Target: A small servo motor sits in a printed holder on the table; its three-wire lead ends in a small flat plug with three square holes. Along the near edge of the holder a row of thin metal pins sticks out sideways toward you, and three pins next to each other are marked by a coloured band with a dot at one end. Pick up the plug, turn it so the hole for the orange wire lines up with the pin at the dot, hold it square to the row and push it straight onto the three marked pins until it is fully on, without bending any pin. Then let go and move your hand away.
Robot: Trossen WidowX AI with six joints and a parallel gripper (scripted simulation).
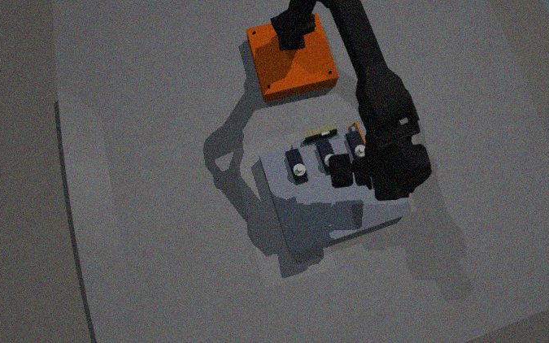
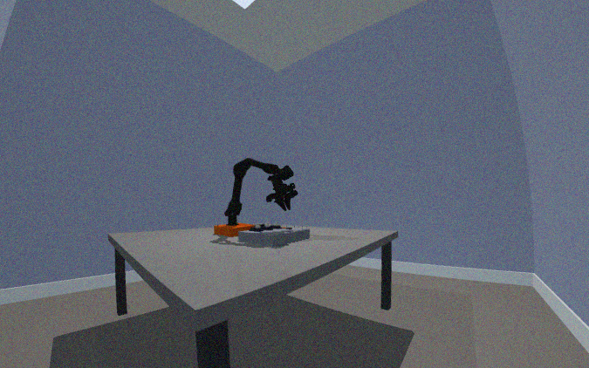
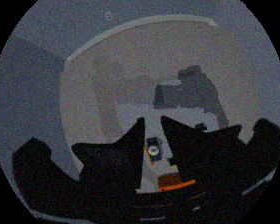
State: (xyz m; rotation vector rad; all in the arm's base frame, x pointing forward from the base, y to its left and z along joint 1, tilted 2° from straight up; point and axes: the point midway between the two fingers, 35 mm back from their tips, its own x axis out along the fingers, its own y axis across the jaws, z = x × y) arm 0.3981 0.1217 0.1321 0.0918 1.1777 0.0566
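The pin row is 150 mm behind my gripper tip, 80 mm to the right of it and 90 mm below it. Round my gripper tip: grey printed holder: 10 mm ahead, 50 mm to the right, 130 mm below.
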